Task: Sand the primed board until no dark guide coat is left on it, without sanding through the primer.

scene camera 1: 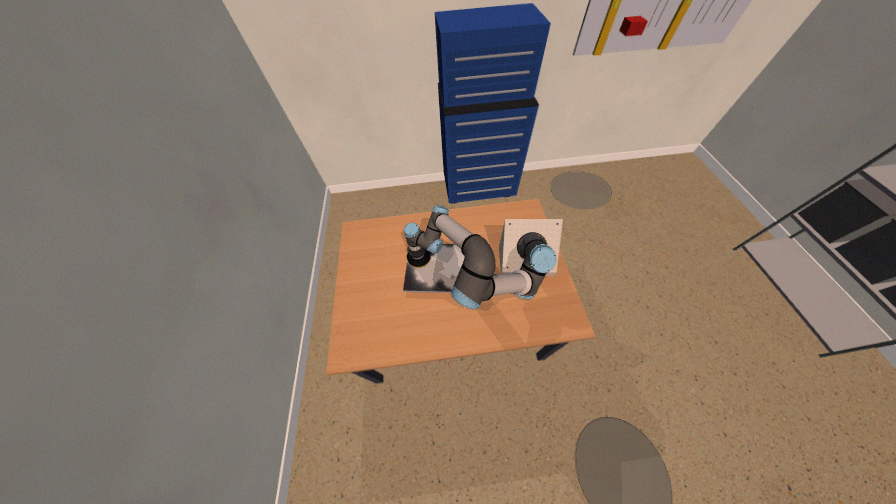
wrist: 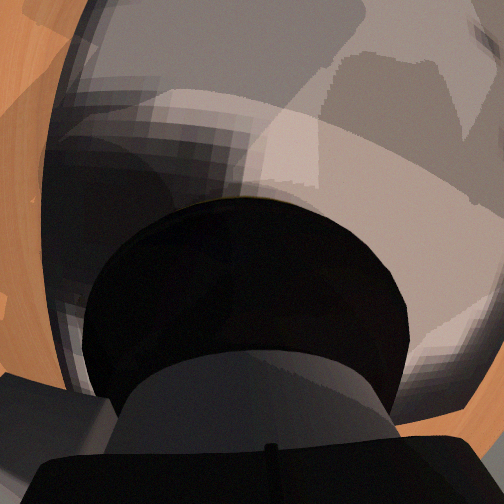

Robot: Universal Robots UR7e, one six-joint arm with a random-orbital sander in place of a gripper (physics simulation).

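Observation:
The primed board lies flat on the wooden table, left of the arm's base. The sander stands on the board near its far left corner. In the wrist view the black sanding pad rests on the board and hides the part under it. The board beyond and to the right of the pad is light primer. Dark guide coat covers the strip left of the pad, and a dark band runs along the edge at the lower right. A grey patch lies further ahead.
The wooden table carries the arm's white mounting plate at its right rear. The arm's elbow hangs over the board's right side. A blue drawer cabinet stands behind the table. A metal shelf rack is far right.

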